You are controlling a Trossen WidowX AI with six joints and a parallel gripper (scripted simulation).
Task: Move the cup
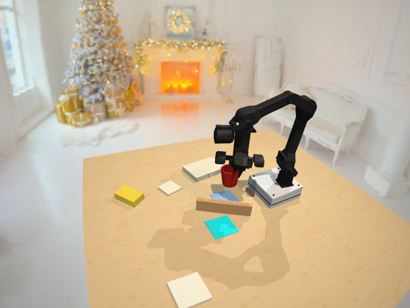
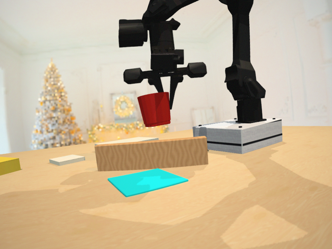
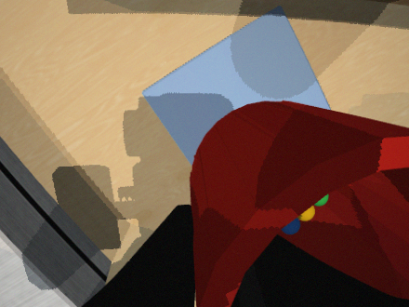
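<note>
Now: gripper tip 150 mm to the right of the cyan pad, 120 mm above it and 100 mm short of it. From my gripper tip the other things lie so: blue pad 120 mm below, 40 mm ahead, 10 mm to the right; then red cup 30 mm ahead, 10 mm to the right; then wooden block 90 mm below, 70 mm to the left, 70 mm ahead.
</note>
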